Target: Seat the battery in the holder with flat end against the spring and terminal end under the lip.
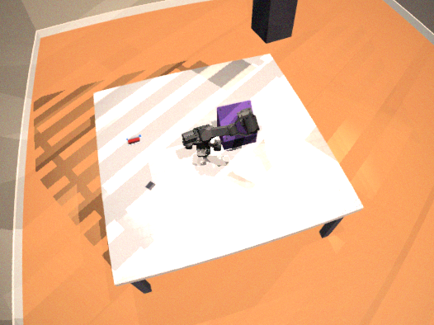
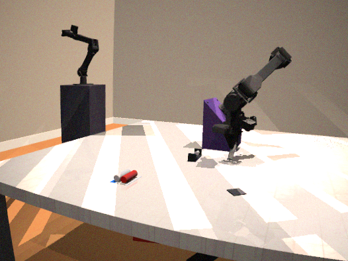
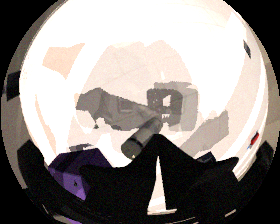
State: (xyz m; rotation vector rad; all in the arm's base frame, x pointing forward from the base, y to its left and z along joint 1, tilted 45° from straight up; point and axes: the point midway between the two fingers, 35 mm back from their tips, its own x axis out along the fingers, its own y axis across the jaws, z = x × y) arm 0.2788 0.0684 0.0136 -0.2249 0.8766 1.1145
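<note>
Right now the grey cylinder is 10 mm behind my gripper tip and 10 mm below it.
</note>
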